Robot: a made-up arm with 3 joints. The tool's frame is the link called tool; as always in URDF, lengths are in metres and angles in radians.
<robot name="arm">
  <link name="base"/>
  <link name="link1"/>
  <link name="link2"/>
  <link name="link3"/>
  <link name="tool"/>
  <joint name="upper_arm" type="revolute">
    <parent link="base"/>
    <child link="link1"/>
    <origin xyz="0 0 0.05"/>
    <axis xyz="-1 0 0"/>
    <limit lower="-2.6" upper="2.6" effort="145" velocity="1.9"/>
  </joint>
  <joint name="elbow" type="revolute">
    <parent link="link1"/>
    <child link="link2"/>
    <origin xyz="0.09 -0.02 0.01"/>
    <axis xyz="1 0 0"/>
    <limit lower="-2.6" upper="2.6" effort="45" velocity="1"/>
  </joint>
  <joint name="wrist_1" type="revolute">
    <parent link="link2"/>
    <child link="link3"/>
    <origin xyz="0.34 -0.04 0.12"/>
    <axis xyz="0 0 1"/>
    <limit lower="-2.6" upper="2.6" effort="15" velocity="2.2"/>
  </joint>
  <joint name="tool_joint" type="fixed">
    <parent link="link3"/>
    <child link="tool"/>
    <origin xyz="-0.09 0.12 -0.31"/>
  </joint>
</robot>
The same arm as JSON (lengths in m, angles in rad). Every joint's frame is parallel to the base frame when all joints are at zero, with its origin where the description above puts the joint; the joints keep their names.
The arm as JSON. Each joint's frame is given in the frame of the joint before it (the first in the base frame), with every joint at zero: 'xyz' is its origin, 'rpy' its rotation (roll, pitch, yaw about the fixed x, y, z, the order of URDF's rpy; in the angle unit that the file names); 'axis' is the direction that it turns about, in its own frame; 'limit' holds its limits. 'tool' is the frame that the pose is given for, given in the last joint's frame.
{"units": {"length": "m", "angle": "rad"}, "joints": [
  {"name": "upper_arm", "type": "revolute", "origin": {"xyz": [0.0, 0.0, 0.05], "rpy": [0.0, 0.0, 0.0]}, "axis": [-1.0, 0.0, 0.0], "limit": {"lower": -2.6, "upper": 2.6}},
  {"name": "elbow", "type": "revolute", "origin": {"xyz": [0.09, -0.02, 0.01], "rpy": [0.0, 0.0, 0.0]}, "axis": [1.0, 0.0, 0.0], "limit": {"lower": -2.6, "upper": 2.6}},
  {"name": "wrist_1", "type": "revolute", "origin": {"xyz": [0.34, -0.04, 0.12], "rpy": [0.0, 0.0, 0.0]}, "axis": [0.0, 0.0, 1.0], "limit": {"lower": -2.6, "upper": 2.6}}
], "tool": {"origin": {"xyz": [-0.09, 0.12, -0.31], "rpy": [0.0, 0.0, 0.0]}}}

